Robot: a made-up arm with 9 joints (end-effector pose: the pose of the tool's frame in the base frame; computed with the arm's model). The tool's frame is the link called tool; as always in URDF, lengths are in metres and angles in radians. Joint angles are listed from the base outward.
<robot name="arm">
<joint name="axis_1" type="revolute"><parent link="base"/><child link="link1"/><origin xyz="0 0 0.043" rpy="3.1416 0 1.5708"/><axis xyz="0 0 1"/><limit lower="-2.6" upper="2.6"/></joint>
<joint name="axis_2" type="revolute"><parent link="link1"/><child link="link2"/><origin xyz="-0.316 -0.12 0.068" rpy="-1.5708 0 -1.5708"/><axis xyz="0 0 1"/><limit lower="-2.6" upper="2.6"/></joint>
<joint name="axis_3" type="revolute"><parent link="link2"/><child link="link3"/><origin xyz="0.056 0.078 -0.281" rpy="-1.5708 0 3.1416"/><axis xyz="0 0 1"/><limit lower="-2.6" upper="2.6"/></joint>
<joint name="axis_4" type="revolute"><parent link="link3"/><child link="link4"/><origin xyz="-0.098 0.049 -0.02" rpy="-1.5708 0 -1.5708"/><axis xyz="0 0 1"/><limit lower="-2.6" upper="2.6"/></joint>
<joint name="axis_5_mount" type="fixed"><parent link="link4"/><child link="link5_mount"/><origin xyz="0.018 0.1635 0.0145" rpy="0 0 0"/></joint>
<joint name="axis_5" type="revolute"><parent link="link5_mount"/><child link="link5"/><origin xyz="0.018 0.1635 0.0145" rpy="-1.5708 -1.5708 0"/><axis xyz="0 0 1"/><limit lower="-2.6" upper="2.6"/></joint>
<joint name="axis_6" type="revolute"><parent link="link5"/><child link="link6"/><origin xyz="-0.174 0.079 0.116" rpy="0 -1.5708 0"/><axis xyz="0 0 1"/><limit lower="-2.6" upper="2.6"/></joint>
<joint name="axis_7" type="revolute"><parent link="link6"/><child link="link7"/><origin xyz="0.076 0.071 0.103" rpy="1.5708 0 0"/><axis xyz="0 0 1"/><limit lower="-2.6" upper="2.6"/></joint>
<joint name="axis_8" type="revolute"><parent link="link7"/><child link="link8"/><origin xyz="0.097 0.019 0.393" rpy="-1.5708 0 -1.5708"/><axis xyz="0 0 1"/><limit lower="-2.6" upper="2.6"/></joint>
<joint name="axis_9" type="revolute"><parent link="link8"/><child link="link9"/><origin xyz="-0.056 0.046 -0.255" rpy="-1.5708 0 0"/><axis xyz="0 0 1"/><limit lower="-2.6" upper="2.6"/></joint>
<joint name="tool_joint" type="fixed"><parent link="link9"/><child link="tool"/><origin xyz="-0.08 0.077 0.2" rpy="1.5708 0 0"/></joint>
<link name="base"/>
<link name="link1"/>
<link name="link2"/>
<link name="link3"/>
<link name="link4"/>
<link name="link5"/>
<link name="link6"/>
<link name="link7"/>
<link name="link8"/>
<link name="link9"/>
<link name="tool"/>
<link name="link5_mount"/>
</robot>
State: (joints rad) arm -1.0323 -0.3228 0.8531 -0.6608 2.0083 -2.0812 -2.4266 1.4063 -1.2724
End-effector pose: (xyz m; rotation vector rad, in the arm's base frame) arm 0.6105 -0.6168 0.1021 -0.4930 -2.6470 0.6048
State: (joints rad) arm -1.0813 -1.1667 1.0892 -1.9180 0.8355 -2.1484 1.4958 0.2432 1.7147
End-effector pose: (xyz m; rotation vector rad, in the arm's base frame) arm 0.0641 -0.0684 -0.0067 0.9867 0.5037 0.2695
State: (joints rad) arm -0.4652 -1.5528 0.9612 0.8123 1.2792 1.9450 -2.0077 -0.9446 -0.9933
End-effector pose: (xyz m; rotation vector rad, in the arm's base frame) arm 0.0718 -0.7644 -0.9553 -0.0754 -0.4202 -1.9859
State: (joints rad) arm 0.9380 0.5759 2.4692 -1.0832 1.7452 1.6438 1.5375 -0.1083 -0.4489
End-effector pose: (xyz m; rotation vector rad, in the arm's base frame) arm -0.4887 -0.7438 0.0904 -0.1183 -0.1418 -0.1592
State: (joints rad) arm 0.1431 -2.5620 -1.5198 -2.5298 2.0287 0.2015 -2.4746 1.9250 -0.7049
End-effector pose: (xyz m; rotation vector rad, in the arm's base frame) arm 0.6882 -0.3568 0.1864 0.5920 -1.3505 -1.8860
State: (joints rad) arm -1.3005 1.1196 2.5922 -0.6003 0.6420 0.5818 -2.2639 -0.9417 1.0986
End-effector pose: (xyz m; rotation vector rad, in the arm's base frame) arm 0.6208 0.4762 -0.1186 -0.2938 -0.2886 1.8143
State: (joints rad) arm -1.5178 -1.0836 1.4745 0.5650 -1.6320 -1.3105 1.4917 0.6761 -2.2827
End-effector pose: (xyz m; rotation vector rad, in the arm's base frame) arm 0.6314 -0.6307 0.0551 -2.1824 -1.1124 -1.2032
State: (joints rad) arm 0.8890 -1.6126 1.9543 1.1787 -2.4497 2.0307 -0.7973 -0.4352 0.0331
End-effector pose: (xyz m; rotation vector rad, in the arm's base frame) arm -1.0001 0.0463 -0.5964 1.2816 0.9005 0.4244
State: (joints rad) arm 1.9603 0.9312 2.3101 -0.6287 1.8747 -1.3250 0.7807 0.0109 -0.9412
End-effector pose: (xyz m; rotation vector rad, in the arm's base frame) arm -0.5249 -0.1254 0.1541 0.6002 -0.0750 2.5147
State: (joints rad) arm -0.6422 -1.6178 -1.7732 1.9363 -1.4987 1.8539 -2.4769 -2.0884 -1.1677
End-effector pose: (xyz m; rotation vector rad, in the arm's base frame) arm -0.3751 -0.4752 0.8713 1.9937 0.0132 0.4667
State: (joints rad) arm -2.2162 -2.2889 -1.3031 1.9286 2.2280 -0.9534 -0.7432 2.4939 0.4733
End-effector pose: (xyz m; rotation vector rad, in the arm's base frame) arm 0.2087 0.0522 -0.0357 1.0984 -0.7637 2.2194
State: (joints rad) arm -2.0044 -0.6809 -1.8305 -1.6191 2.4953 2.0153 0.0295 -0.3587 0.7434
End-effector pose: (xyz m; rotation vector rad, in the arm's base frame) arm 0.7716 -0.4429 -0.1733 -0.2100 1.1433 0.6427
